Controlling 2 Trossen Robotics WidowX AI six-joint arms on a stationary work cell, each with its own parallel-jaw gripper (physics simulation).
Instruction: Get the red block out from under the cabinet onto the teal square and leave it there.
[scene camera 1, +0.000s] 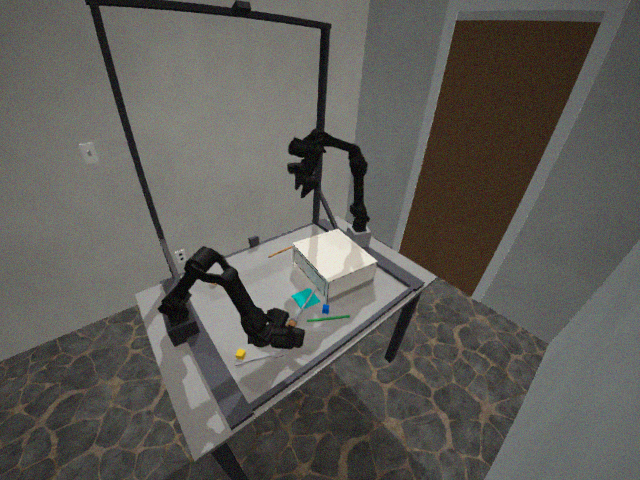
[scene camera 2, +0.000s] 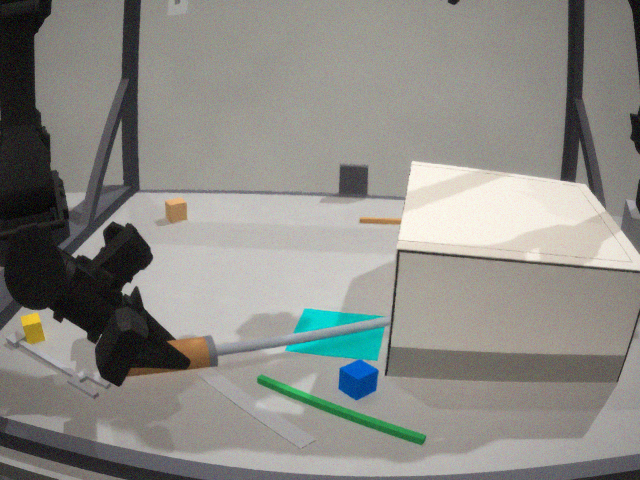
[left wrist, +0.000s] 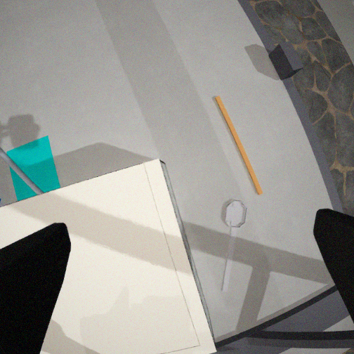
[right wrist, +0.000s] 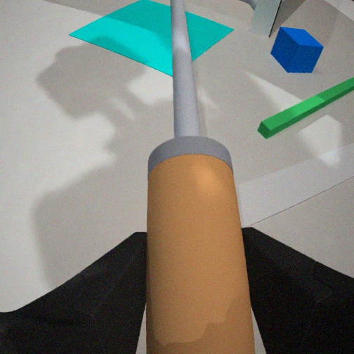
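Where they show: left gripper, between the fingertips: (scene camera 1: 298, 193) (scene camera 2: 444, 1); right gripper, between the fingertips: (scene camera 1: 290, 327) (scene camera 2: 185, 358); left arm's base, origin of its link: (scene camera 1: 359, 228); right arm's base, origin of its link: (scene camera 1: 178, 317).
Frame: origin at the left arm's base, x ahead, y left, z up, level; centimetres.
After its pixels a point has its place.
The red block does not show in any view. The pale cabinet (scene camera 1: 336, 253) {x 21.7, y 20.1, z 2.2 cm} (scene camera 2: 516, 310) {x 20.0, y 33.8, z -3.0 cm} (left wrist: 120, 225) stands on the table. The teal square (scene camera 1: 299, 296) {x 41.5, y 28.8, z -11.3 cm} (scene camera 2: 320, 320) {x 42.1, y 29.0, z -11.3 cm} (left wrist: 45, 165) (right wrist: 125, 30) lies flat beside it. My right gripper (scene camera 2: 155, 356) {x 49.5, y 44.7, z -10.1 cm} (right wrist: 194, 241) is shut on the orange handle of a grey-rod tool (scene camera 2: 289, 339) {x 41.9, y 36.9, z -9.5 cm} (left wrist: 22, 175) (right wrist: 185, 90). The rod passes over the teal square; its far end is hidden behind the cabinet's edge in scene camera 2. My left gripper (scene camera 1: 305, 192) {x 35.4, y 4.2, z 26.1 cm} (left wrist: 194, 230) is open and empty, high above the cabinet.
A blue block (scene camera 1: 325, 308) {x 33.6, y 40.4, z -8.8 cm} (scene camera 2: 358, 379) {x 32.7, y 41.4, z -8.9 cm} (right wrist: 297, 50) and a green stick (scene camera 1: 328, 318) {x 33.6, y 44.2, z -10.7 cm} (scene camera 2: 341, 409) {x 33.0, y 44.2, z -10.6 cm} (right wrist: 305, 110) lie near the cabinet's front corner. A yellow block (scene camera 1: 240, 353) {x 69.0, y 51.5, z -8.8 cm} (scene camera 2: 33, 329) {x 68.0, y 51.7, z -9.6 cm}, an orange block (scene camera 2: 176, 210) {x 76.0, y 11.1, z -9.4 cm}, an orange stick (scene camera 2: 379, 220) {x 46.7, y -2.9, z -10.8 cm} (left wrist: 239, 145) and a pale round-ended piece (left wrist: 234, 213) lie farther out.
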